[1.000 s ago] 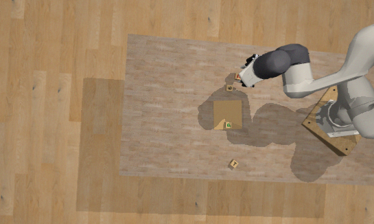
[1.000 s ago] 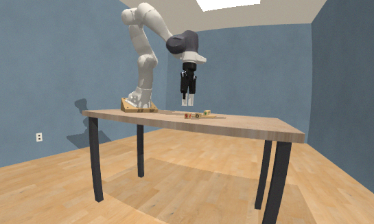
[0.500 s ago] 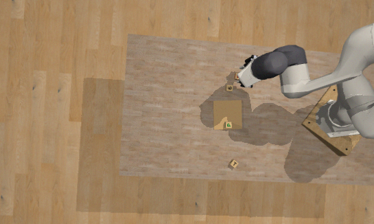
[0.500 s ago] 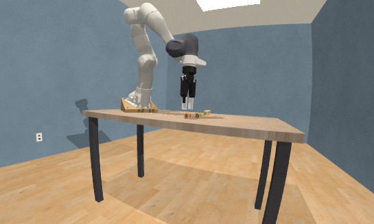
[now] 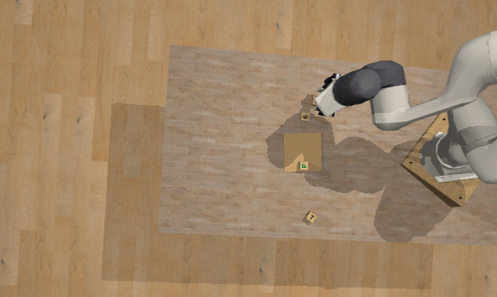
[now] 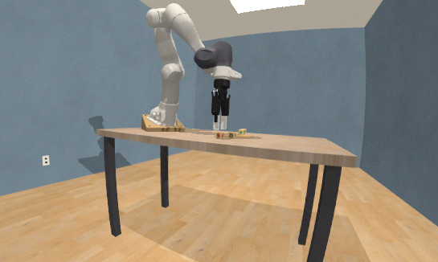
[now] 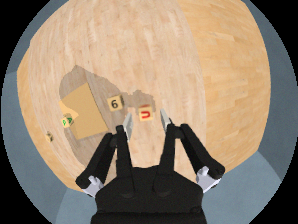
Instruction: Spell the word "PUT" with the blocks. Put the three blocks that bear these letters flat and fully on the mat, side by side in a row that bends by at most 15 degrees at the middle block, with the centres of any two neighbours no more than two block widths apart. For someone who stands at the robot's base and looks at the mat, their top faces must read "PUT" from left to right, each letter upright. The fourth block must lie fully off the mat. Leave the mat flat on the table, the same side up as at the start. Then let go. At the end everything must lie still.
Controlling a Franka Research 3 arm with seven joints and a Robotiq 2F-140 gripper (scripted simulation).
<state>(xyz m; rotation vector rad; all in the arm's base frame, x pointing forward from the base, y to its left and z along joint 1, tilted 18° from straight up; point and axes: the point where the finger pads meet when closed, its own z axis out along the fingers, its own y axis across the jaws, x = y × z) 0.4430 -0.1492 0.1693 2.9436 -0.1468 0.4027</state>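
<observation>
My hand is 6 cm above the red U block. Round my hand: green P block (4 cm ahead, 24 cm to the left, 5 cm below); block marked 6 (4 cm ahead, 6 cm to the left, 6 cm below); tan mat (4 cm ahead, 19 cm to the left, 7 cm below).
</observation>
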